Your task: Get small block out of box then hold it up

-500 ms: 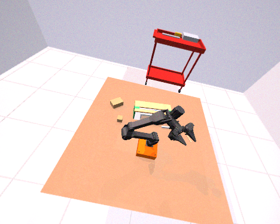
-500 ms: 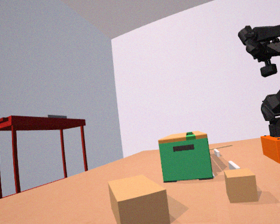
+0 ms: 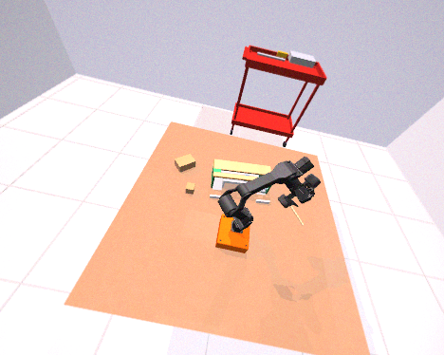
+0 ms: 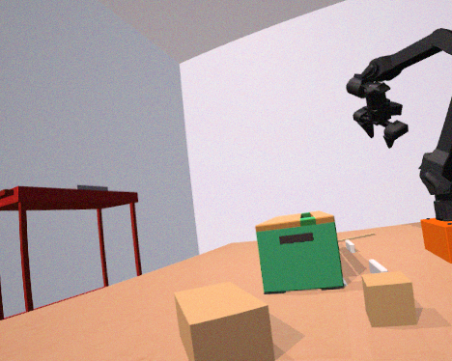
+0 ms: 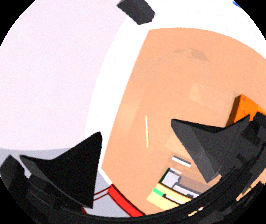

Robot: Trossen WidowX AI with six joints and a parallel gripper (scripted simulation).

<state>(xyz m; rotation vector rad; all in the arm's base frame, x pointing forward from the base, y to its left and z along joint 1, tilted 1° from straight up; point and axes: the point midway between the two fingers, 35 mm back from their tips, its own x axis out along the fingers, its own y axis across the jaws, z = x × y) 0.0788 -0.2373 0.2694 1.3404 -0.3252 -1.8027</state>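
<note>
My gripper tip is now 250 mm short of the box, 260 mm to the right of it and 260 mm above it. The rest, counted from my gripper tip: thin stick 130 mm ahead, 120 mm to the right, 320 mm below.
</note>
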